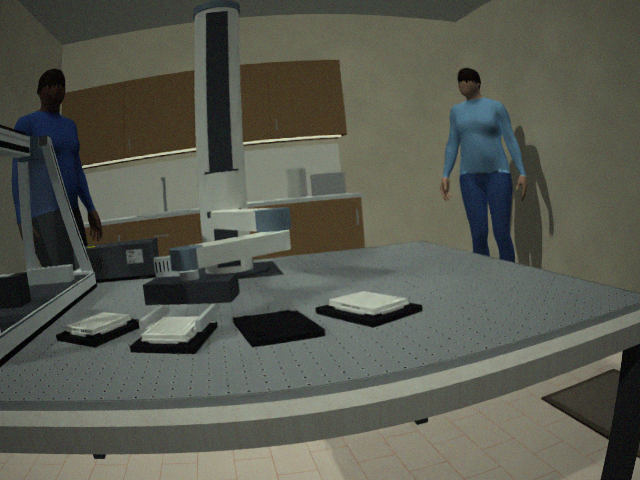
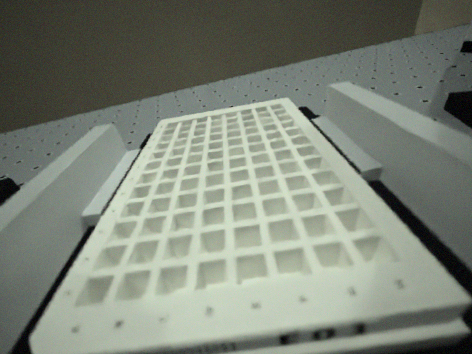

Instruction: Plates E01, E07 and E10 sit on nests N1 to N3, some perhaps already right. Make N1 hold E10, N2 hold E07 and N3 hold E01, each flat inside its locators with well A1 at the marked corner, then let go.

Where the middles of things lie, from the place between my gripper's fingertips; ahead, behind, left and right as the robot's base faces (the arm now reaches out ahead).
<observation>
Right now my hand is 3 cm past the black out nest point(image 1: 285, 327), 18 cm to the right of it and 2 cm above it. From my hand the other things lie so: plate E01 point(image 1: 169, 330) (2 cm behind, 1 cm to the left, 1 cm below); plate E07 point(image 1: 102, 323) (10 cm behind, 16 cm to the right, 1 cm below); black nest N2 point(image 1: 199, 339) (2 cm behind, 1 cm to the left, 2 cm below).
</observation>
